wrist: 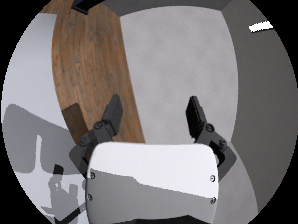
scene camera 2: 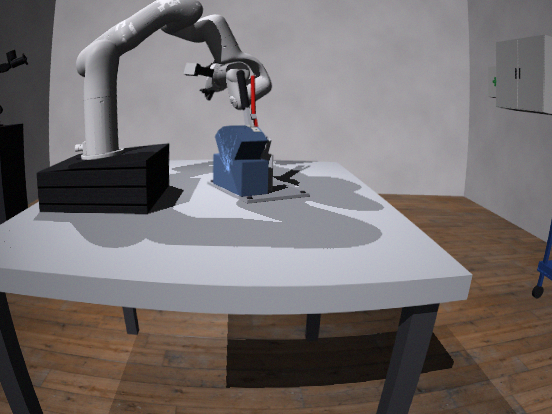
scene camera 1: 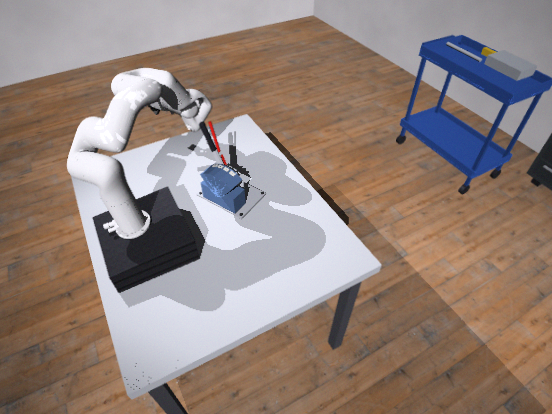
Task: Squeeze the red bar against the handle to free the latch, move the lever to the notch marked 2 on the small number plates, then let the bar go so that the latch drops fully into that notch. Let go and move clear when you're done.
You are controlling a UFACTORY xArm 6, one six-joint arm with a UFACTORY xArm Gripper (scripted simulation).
Labels:
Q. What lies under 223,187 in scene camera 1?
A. A blue lever housing.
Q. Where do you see a blue lever housing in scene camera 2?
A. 241,170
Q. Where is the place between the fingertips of my gripper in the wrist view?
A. At 154,102

